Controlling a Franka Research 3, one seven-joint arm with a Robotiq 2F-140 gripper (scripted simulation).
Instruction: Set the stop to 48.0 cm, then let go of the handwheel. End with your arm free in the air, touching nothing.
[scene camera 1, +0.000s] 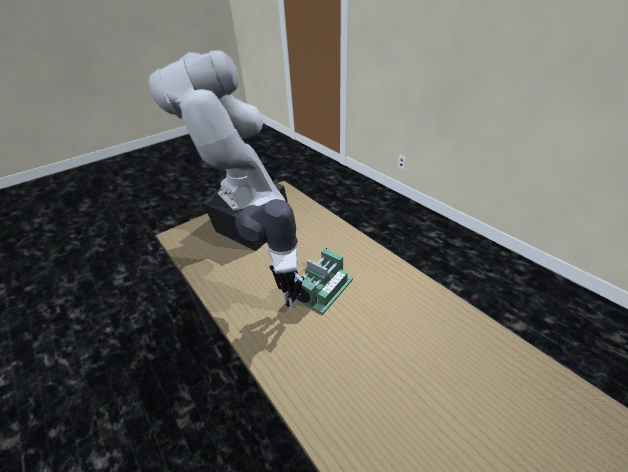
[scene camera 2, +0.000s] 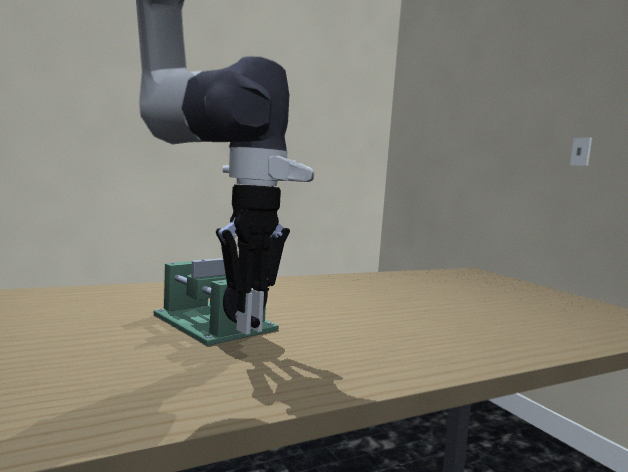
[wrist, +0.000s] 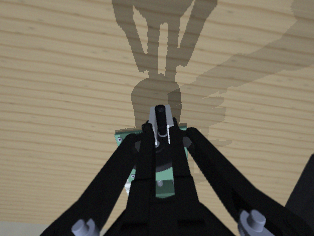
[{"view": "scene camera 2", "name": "my gripper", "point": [249, 330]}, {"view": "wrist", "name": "my gripper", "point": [160, 113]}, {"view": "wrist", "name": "black handwheel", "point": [163, 151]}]
